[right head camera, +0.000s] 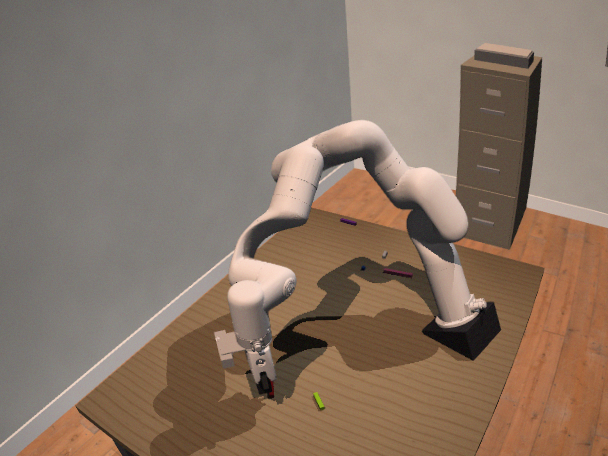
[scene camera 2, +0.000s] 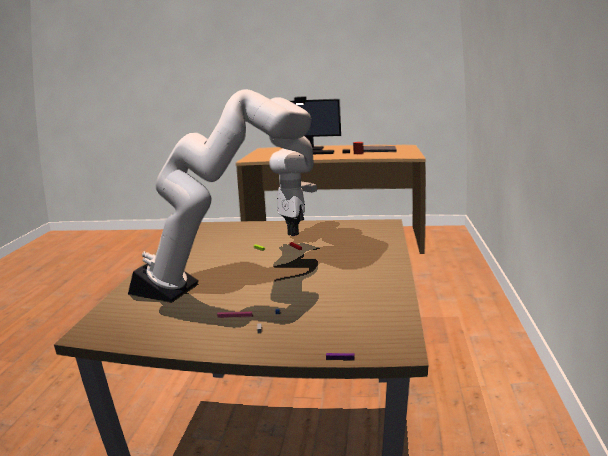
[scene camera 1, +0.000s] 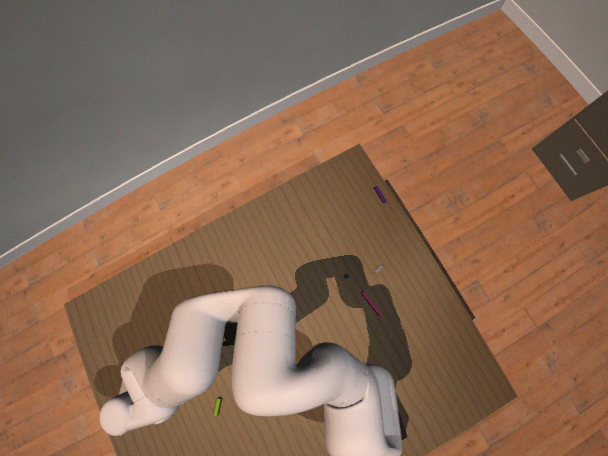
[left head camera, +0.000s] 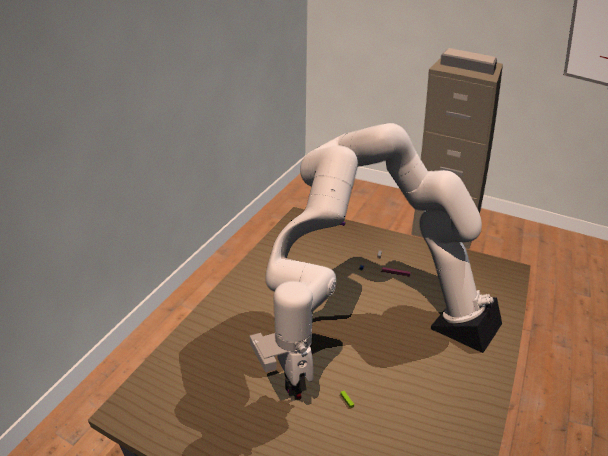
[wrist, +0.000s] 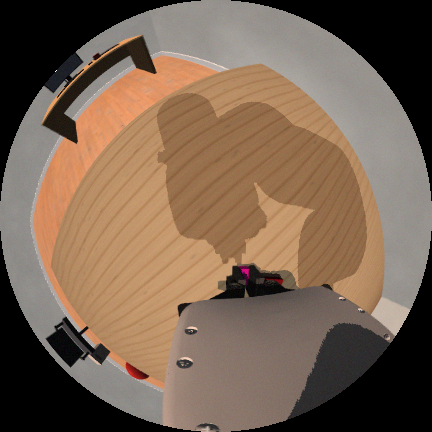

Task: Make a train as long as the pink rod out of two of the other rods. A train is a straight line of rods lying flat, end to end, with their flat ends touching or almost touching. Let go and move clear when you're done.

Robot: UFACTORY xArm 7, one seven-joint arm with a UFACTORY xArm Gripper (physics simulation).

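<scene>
My gripper points down, low over the far part of the table. In the wrist view it is shut on a magenta rod, of which a small part shows between the dark fingers. A red rod lies flat right beside the fingers, partly covered by them. The finger-to-rod contact is unclear. A lime rod lies apart from it. A long pink rod lies near the arm's base.
A small blue rod and a small white rod lie near the pink rod. A purple rod lies by a table edge. The black arm base stands on the table.
</scene>
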